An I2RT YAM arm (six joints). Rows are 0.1 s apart.
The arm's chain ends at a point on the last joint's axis. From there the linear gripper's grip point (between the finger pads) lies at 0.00 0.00 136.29 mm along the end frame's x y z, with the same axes.
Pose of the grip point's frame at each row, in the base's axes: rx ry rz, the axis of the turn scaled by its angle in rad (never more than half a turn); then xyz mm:
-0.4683 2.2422 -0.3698 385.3 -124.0 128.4
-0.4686 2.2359 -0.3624 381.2 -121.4 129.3
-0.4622 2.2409 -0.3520 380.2 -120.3 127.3
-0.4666 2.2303 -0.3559 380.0 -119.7 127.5
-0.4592 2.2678 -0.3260 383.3 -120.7 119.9
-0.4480 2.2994 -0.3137 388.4 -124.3 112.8
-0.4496 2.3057 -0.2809 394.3 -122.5 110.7
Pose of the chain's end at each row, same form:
-0.4683 2.2422 -0.3698 281.5 -108.8 215.4
-0.4686 2.2359 -0.3624 276.9 -107.2 215.8
-0.4622 2.2409 -0.3520 276.2 -106.7 214.3
-0.4666 2.2303 -0.3559 275.2 -106.2 213.5
-0.4592 2.2678 -0.3260 281.6 -108.8 209.9
-0.4480 2.2994 -0.3137 289.5 -112.3 205.8
-0.4496 2.3057 -0.2809 296.0 -113.6 204.7

